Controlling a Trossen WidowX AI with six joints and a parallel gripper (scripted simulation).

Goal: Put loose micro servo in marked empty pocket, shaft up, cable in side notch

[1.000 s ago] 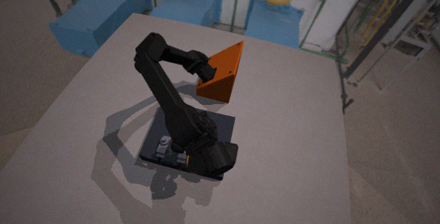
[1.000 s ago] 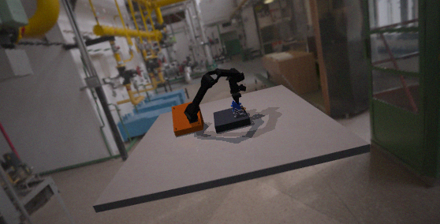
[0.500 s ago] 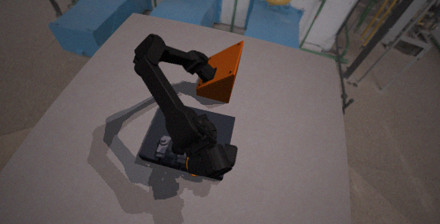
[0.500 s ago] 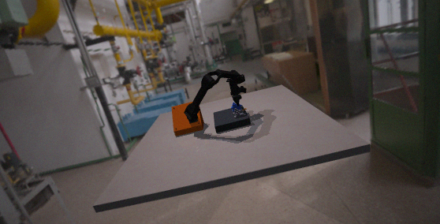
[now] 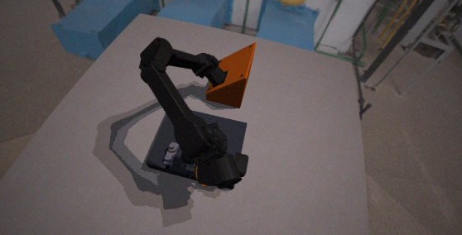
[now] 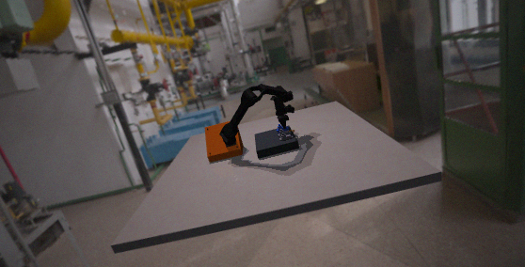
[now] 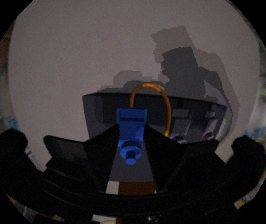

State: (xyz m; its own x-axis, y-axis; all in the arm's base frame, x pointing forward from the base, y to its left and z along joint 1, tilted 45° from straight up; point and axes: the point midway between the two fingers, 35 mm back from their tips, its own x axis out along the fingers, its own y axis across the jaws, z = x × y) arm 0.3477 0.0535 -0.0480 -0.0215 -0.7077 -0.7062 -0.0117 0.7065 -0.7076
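Now: the robot deck 12 cm behind my gripper tip, 8 cm to the right of it and 4 cm below it.
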